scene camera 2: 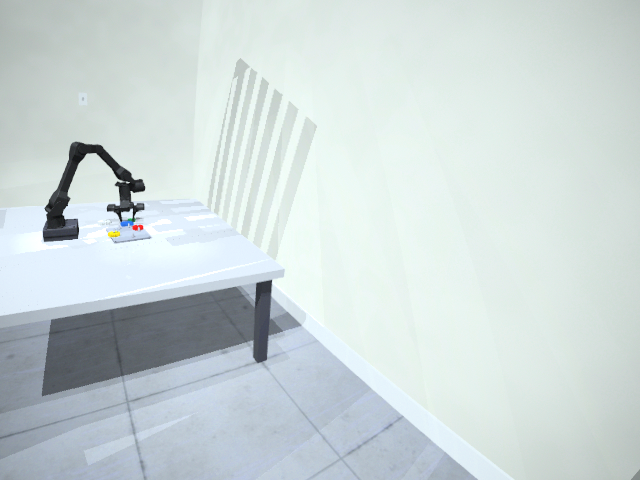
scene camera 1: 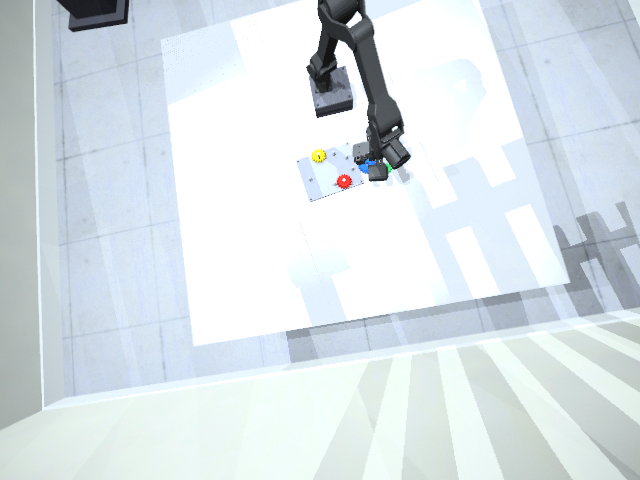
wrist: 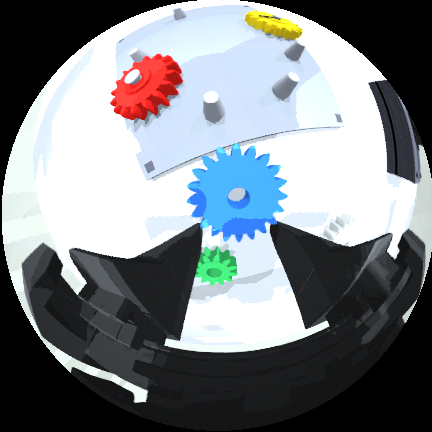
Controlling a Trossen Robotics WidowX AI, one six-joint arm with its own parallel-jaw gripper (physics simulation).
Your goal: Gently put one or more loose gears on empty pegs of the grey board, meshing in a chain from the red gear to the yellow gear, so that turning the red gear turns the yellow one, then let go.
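Pixels of known places: gripper, fingertip midpoint: (scene camera 2: pixel 127 222) (scene camera 1: pixel 374 164) (wrist: pixel 236 227); arm's base, link origin: (scene camera 2: pixel 56 226) (scene camera 1: pixel 323 84).
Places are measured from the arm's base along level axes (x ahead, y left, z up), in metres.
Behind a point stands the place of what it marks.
Observation:
My gripper (scene camera 1: pixel 370 162) {x 0.302, y 0.170, z -0.048 m} (scene camera 2: pixel 127 221) {x 0.302, y 0.170, z -0.048 m} (wrist: pixel 236 227) {x 0.302, y 0.170, z -0.048 m} points down and is shut on the blue gear (scene camera 1: pixel 364 166) {x 0.310, y 0.133, z -0.039 m} (scene camera 2: pixel 126 223) {x 0.300, y 0.128, z -0.039 m} (wrist: pixel 250 175) {x 0.294, y 0.131, z -0.039 m}, which lies flat, low at the table beside the board's edge. The grey board (scene camera 1: pixel 320 188) {x 0.378, y -0.030, z -0.048 m} (scene camera 2: pixel 142 238) {x 0.384, y -0.083, z -0.050 m} (wrist: pixel 175 135) {x 0.340, y 0.102, z -0.048 m} carries the red gear (scene camera 1: pixel 344 181) {x 0.365, y 0.059, z -0.030 m} (scene camera 2: pixel 137 227) {x 0.359, y 0.034, z -0.033 m} (wrist: pixel 155 87) {x 0.346, y 0.071, z -0.033 m} and the yellow gear (scene camera 1: pixel 318 156) {x 0.262, y -0.031, z -0.030 m} (scene camera 2: pixel 113 234) {x 0.253, y -0.054, z -0.035 m} (wrist: pixel 272 25) on pegs. Several pegs between and around them are empty. A small green gear (scene camera 1: pixel 389 167) {x 0.321, y 0.221, z -0.039 m} (wrist: pixel 215 270) {x 0.321, y 0.218, z -0.047 m} lies just beyond the blue gear, partly hidden by a finger in the wrist view.
A white gear (scene camera 2: pixel 105 222) {x 0.192, y 0.170, z -0.042 m} (wrist: pixel 340 227) {x 0.195, y 0.176, z -0.045 m} lies on the table, partly behind a finger in the wrist view. The arm's dark base (scene camera 1: pixel 333 103) {x 0.081, y 0.034, z 0.000 m} (scene camera 2: pixel 61 230) {x 0.031, y -0.044, z -0.008 m} stands on the white table (scene camera 1: pixel 248 289) {x 0.736, y -0.310, z -0.056 m} (scene camera 2: pixel 206 263) {x 0.634, y -0.407, z -0.056 m}, on the yellow gear's side of the board.

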